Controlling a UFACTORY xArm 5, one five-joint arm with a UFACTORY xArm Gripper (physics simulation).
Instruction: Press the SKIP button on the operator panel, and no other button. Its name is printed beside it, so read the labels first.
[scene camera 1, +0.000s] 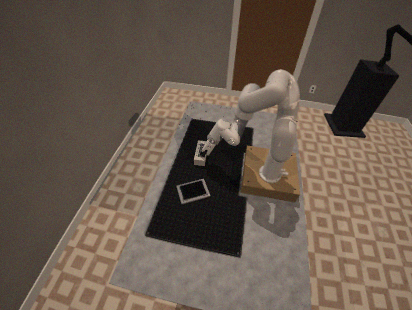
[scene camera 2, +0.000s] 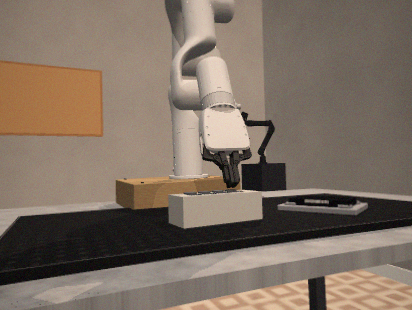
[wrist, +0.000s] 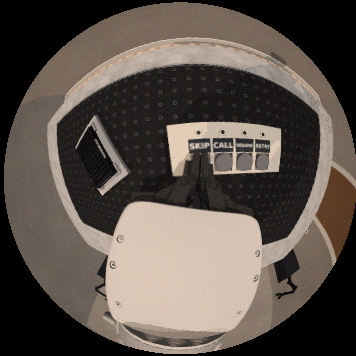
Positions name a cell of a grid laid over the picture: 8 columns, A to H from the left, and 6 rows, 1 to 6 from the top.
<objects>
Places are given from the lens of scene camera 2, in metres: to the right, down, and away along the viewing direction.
my gripper (scene camera 2: E4): 0.05, 0.06, 0.65
operator panel (scene camera 2: D5): -0.02, 0.10, 0.56
</objects>
